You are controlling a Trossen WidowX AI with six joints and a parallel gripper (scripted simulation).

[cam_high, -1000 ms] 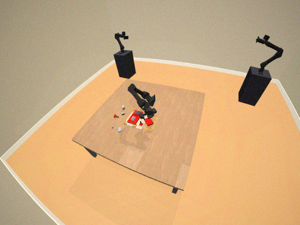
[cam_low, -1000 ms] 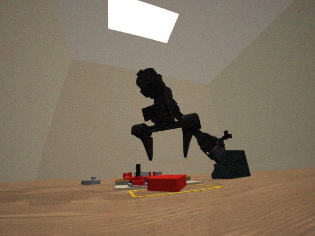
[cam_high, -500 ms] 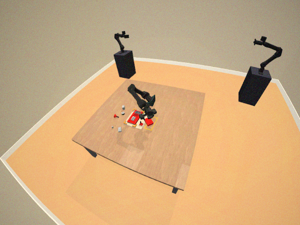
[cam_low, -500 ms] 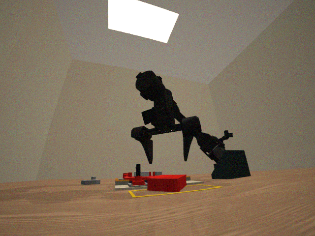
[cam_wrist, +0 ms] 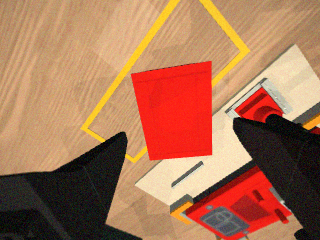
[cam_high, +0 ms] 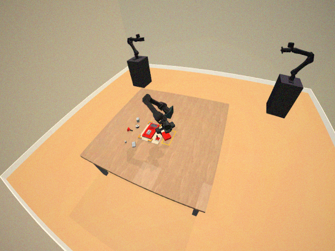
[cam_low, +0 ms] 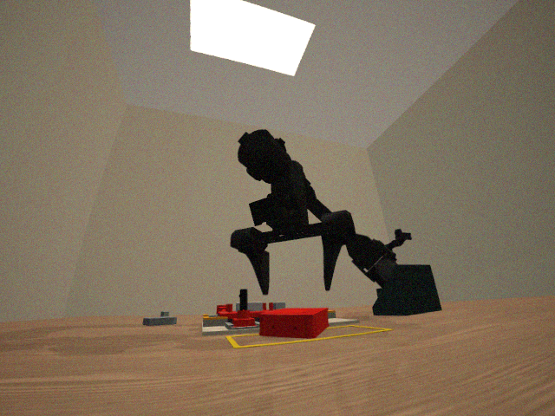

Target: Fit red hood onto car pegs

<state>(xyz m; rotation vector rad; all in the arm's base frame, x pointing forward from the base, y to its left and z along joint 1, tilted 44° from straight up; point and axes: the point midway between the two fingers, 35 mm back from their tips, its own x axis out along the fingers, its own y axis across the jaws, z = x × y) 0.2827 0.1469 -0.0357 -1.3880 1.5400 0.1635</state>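
Now: the red hood 3 cm below my gripper tip. Also, from my gripper tip: white wheel (2 cm ahead, 36 cm to the right, 4 cm below).
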